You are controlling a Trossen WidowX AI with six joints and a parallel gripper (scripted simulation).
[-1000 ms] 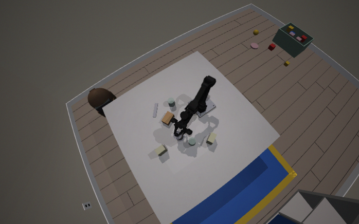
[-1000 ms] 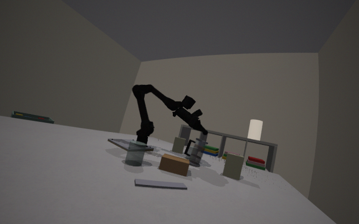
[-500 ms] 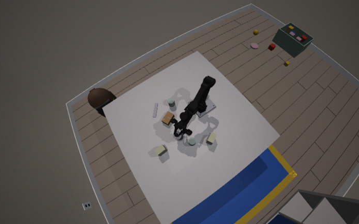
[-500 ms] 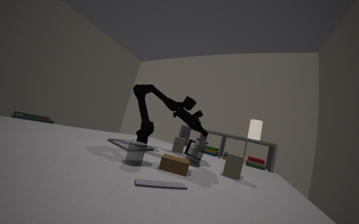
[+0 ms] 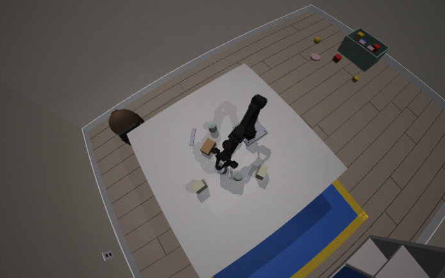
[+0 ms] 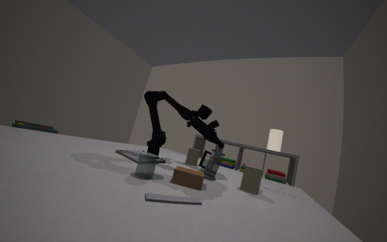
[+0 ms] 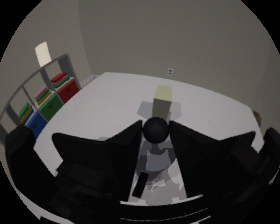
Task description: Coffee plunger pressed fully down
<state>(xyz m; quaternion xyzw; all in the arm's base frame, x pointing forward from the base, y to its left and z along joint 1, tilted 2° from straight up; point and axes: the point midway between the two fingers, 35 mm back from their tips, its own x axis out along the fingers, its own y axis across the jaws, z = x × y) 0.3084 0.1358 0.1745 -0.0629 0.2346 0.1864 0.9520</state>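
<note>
My gripper tip is 40 mm past the coffee press, 10 mm to the left of it and 80 mm above it.
</note>
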